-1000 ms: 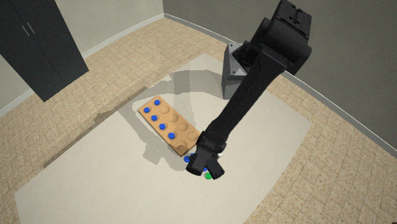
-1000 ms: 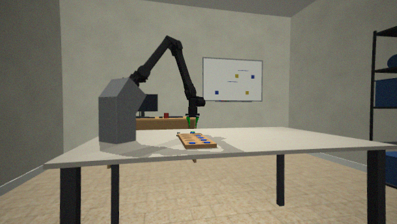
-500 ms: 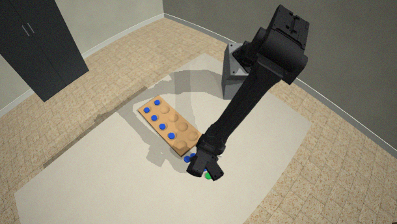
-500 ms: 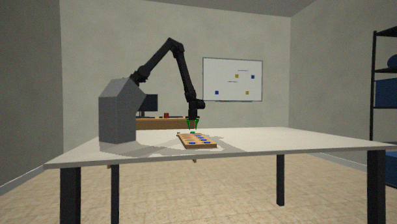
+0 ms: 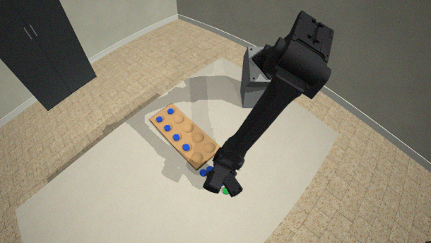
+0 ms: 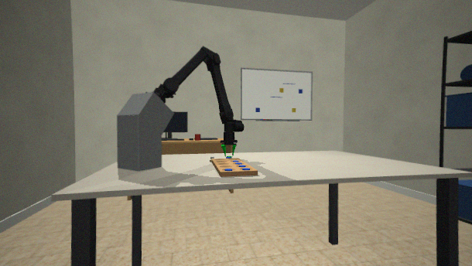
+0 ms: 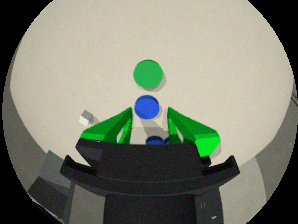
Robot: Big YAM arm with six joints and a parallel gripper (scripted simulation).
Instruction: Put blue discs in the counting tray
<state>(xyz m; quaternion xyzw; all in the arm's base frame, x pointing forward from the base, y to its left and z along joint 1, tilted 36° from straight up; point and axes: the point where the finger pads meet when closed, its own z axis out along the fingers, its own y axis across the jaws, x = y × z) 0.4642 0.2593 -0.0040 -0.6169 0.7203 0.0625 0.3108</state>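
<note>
The green disc is 40 mm to the left of my hand and 20 mm below it. Also, from my hand: wooden counting tray (20 mm ahead, 310 mm to the right, 10 mm below); then tan disc (90 mm behind, 110 mm to the right, 20 mm below); then small white cube (100 mm behind, 10 mm to the right, 20 mm below).
</note>
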